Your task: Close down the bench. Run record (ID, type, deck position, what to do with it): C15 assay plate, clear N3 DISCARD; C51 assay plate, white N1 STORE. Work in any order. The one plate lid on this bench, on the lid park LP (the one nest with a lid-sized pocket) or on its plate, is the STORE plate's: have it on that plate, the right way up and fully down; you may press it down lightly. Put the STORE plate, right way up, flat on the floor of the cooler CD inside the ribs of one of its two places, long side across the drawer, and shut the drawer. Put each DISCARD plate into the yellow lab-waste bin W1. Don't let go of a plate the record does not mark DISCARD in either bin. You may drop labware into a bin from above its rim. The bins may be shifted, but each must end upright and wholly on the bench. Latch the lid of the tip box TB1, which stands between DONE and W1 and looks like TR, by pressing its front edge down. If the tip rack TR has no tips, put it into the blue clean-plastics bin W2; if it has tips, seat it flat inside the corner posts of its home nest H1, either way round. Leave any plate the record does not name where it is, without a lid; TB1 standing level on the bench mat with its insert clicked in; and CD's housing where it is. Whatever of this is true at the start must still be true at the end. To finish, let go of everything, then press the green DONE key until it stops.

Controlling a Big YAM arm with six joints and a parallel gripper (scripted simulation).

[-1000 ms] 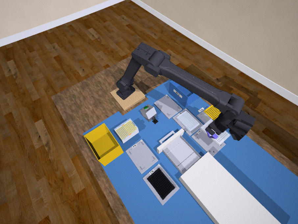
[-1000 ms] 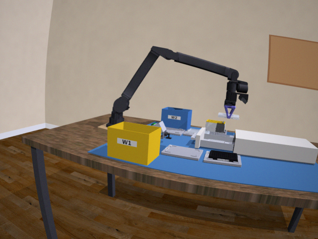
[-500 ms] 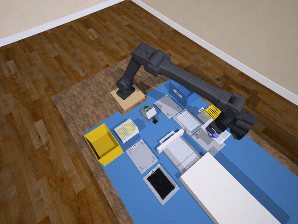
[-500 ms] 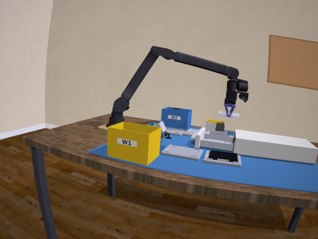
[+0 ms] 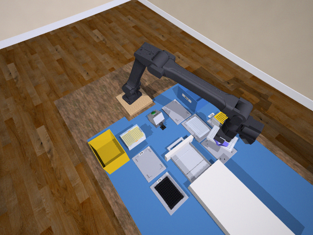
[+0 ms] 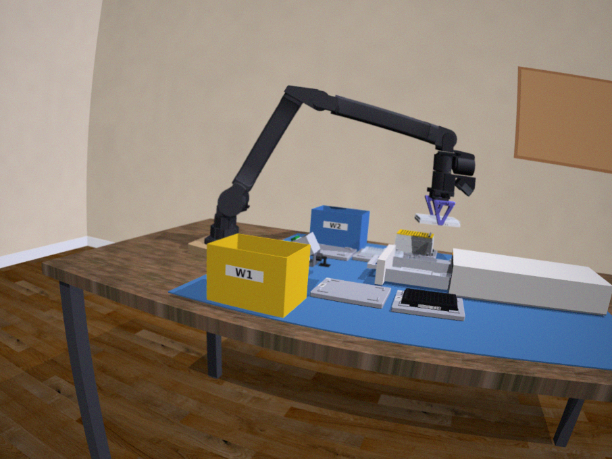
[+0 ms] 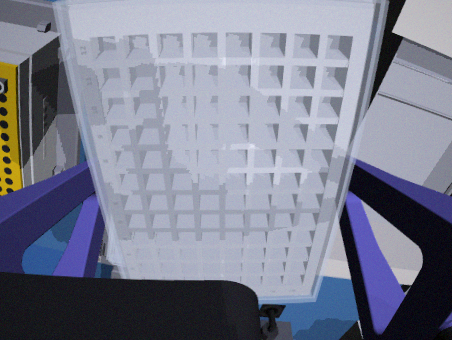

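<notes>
Now: the cooler drawer 2 cm behind my hand, 17 cm to the right of it and 12 cm below it. Also, from my hand: clear plate lid (right at my hand); then white plate (right at my hand); then nest N1 (1 cm ahead, 2 cm to the left, 14 cm below).
</notes>
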